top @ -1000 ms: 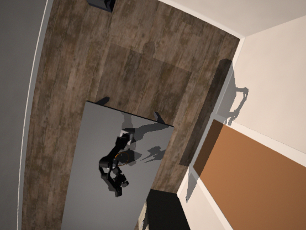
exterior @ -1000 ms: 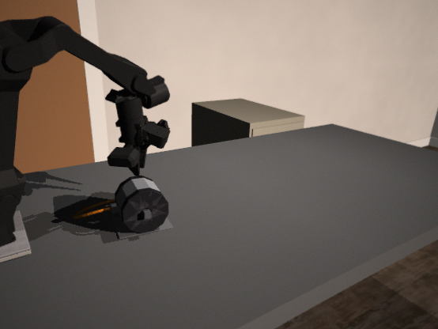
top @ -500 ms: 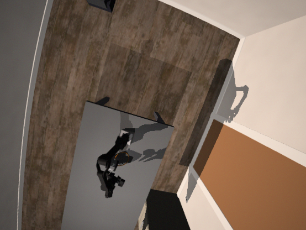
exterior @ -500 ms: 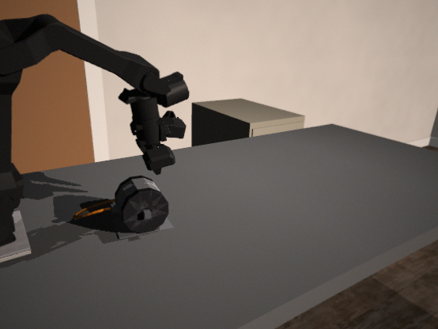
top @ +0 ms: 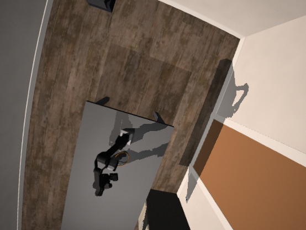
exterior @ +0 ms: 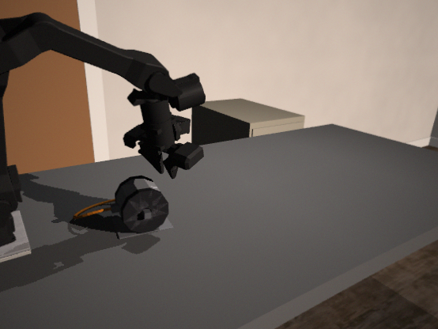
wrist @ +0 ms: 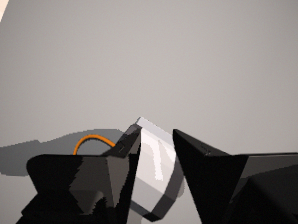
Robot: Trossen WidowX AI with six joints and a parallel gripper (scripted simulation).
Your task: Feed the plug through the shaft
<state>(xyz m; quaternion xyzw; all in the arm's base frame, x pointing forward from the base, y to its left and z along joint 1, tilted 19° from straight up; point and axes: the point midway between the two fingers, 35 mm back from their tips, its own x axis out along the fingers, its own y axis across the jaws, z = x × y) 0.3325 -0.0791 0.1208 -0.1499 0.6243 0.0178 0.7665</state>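
The grey plug is 9 cm below my hand, 7 cm behind it and 3 cm to the right of it. Round my hand: thin grey plate: 14 cm below, 6 cm behind, 1 cm to the left.
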